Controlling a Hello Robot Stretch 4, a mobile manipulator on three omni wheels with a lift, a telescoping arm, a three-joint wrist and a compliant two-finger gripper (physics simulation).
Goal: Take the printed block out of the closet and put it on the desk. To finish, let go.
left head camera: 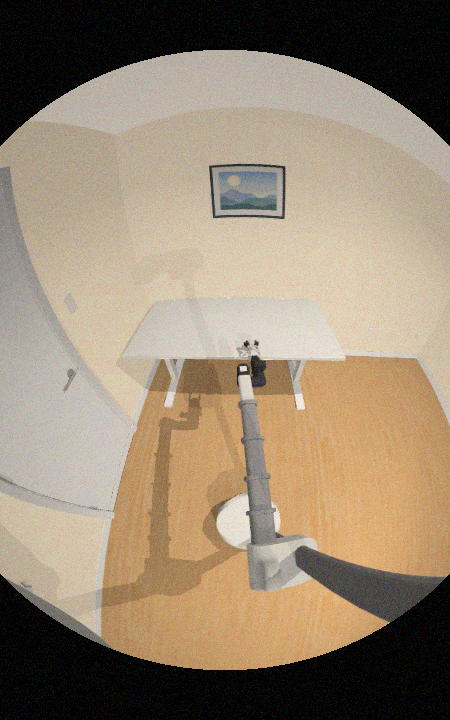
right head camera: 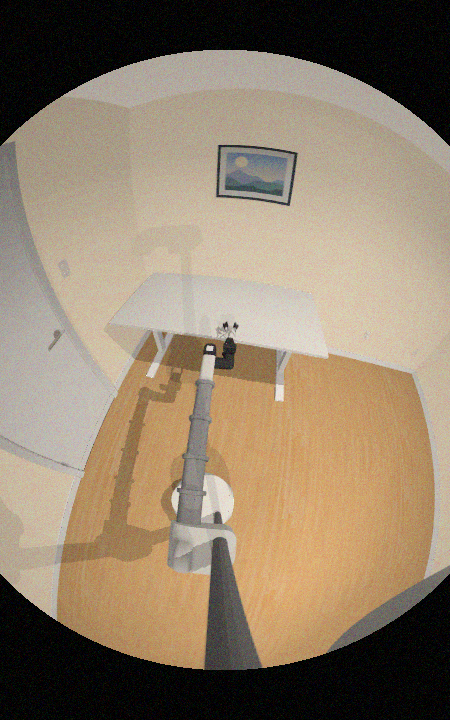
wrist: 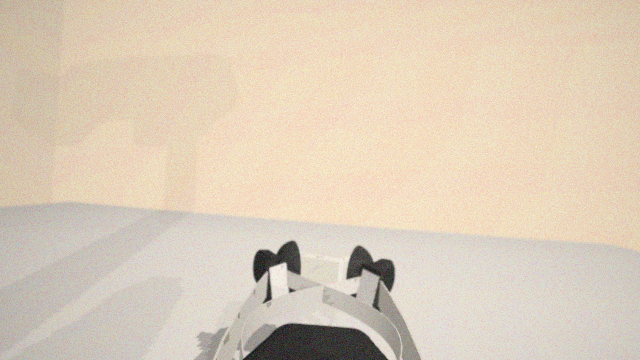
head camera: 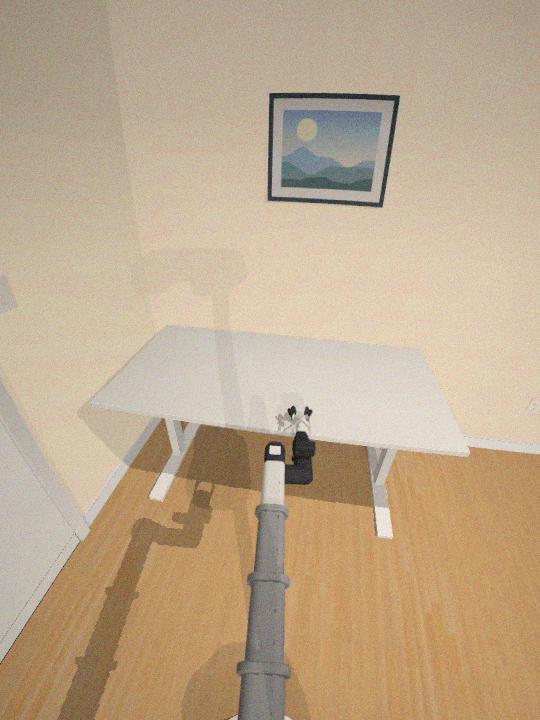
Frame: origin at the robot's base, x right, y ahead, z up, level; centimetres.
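Where they show: gripper, between the fingertips: [left head camera: 250,340] [right head camera: 230,322] [wrist: 324,264] [head camera: 299,407]; robot's base, origin of its link: [left head camera: 247,519] [right head camera: 203,500].
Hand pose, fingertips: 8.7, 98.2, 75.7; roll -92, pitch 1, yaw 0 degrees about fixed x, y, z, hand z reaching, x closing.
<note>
Each offset is from my fingertips to the top centre of the thing, as dx, dy, dz. "spot": to the spot under its first point. Level surfaces: height alone.
My gripper [head camera: 299,412] [left head camera: 251,344] [right head camera: 230,325] [wrist: 324,264] is over the front part of the desk, right of its middle in the head view. Its black fingertips stand apart with the pale, whitish block @[+0.4, -1.6, +1.4] [wrist: 321,269] between them, so it is shut on the block. The fingertips cover the block's sides, and the block is hard to make out against the desk in the head views. The white desk @[dz -6.5] [head camera: 360,378] [left head camera: 297,323] [right head camera: 286,313] [wrist: 500,295] stands against the wall. The gripper's shadow falls on it close by, at the left; whether the block touches the top is unclear. The closet is not identifiable.
The grey telescoping arm [head camera: 269,546] [left head camera: 255,456] [right head camera: 197,440] reaches toward the desk's front edge. A grey door @[spot: -108.4, -52.6, +16.8] [left head camera: 47,403] [right head camera: 37,371] with a handle is at the left. A framed picture [head camera: 331,151] hangs on the wall above the desk.
</note>
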